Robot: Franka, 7 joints.
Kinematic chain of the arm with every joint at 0, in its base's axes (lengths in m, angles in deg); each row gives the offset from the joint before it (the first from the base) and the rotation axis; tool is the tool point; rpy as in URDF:
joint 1: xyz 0 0 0.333 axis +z
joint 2: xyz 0 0 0 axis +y
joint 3: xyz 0 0 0.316 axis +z
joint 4: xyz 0.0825 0 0 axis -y
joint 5: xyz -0.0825 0 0.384 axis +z
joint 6: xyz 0 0 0 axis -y
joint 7: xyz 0.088 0 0 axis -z
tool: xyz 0 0 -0.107 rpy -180 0 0
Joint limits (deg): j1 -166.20..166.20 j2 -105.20..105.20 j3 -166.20..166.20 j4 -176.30..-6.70 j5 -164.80..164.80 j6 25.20..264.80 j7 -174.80..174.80
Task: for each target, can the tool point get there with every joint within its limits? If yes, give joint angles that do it. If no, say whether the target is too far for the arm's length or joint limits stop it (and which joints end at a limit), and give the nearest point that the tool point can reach.
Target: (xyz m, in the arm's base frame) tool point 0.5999 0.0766 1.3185
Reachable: no: too far | nearest point 0.4451 0.0568 1.0642 | short by 0.298 m
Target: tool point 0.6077 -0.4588 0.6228
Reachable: yes | joints -25.29 80.88 -112.33 -21.45 106.39 187.09 -54.28
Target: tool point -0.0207 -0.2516 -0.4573
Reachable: no: joint limits stop it (at a limit: joint 2) | nearest point -0.0211 -0.2564 -0.3601 | short by 0.097 m
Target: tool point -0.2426 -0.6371 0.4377
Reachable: yes | joints 9.19 -58.33 -101.88 -91.55 -139.64 162.37 -45.43
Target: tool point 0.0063 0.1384 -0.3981
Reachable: no: joint limits stop it (at a limit: joint 2) | nearest point 0.0069 0.1521 -0.3443 | short by 0.055 m
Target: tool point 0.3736 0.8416 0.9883
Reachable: no: too far | nearest point 0.2836 0.6388 0.8304 | short by 0.272 m
